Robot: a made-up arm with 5 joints.
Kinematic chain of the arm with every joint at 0, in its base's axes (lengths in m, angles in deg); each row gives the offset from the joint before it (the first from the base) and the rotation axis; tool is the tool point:
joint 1: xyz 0 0 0.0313 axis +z
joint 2: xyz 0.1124 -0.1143 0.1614 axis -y
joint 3: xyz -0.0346 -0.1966 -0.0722 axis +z
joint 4: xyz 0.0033 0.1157 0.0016 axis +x
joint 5: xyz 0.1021 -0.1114 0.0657 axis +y
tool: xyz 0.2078 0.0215 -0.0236
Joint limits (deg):
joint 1: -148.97..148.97
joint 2: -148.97..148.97
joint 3: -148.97..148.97
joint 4: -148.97..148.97
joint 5: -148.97..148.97
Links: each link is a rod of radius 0.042 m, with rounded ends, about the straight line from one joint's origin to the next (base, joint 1, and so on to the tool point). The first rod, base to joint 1, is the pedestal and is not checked.
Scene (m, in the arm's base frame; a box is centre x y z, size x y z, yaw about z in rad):
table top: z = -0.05
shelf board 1: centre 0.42 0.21 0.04 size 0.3 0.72 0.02 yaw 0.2
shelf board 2: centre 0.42 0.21 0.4 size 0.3 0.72 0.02 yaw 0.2
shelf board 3: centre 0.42 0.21 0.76 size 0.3 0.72 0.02 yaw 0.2
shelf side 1: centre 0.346 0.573 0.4 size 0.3 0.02 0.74 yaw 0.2
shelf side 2: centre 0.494 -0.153 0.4 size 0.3 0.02 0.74 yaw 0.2
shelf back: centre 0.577 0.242 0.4 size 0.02 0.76 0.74 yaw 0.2
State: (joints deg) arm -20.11 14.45 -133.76 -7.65 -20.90
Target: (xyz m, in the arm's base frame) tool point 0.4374 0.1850 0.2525
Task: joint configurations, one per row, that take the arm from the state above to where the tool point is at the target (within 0.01 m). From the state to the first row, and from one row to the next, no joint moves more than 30 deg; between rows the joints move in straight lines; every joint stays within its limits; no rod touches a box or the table.
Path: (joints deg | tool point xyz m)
1: -30.72 19.11 -103.95 -18.82 -32.79 | -0.2690 -0.5553 0.2866
2: -41.34 23.77 -74.13 -29.99 -44.69 | -0.1949 -0.5389 0.3921
3: -51.95 28.43 -44.32 -41.17 -56.58 | -0.0943 -0.4269 0.4630
4: -62.57 33.09 -14.50 -52.34 -68.47 | 0.0022 -0.2457 0.4455
5: -73.18 37.75 15.31 -63.51 -80.36 | 0.0527 -0.0522 0.3191
6: -48.32 24.78 10.92 -67.03 -86.37 | 0.0977 -0.0486 0.3177
7: -23.46 11.81 6.53 -70.55 -92.38 | 0.1423 -0.0128 0.3053
8: 1.40 -1.16 2.14 -74.07 -98.40 | 0.1635 0.0517 0.2829
9: 26.26 -14.14 -2.25 -77.59 -104.41 | 0.1447 0.1256 0.2525
10: 36.98 -14.43 -19.67 -68.14 -87.91 | 0.2974 0.1722 0.2519
11: 47.70 -14.72 -37.08 -58.68 -71.42 | 0.4374 0.1851 0.2525

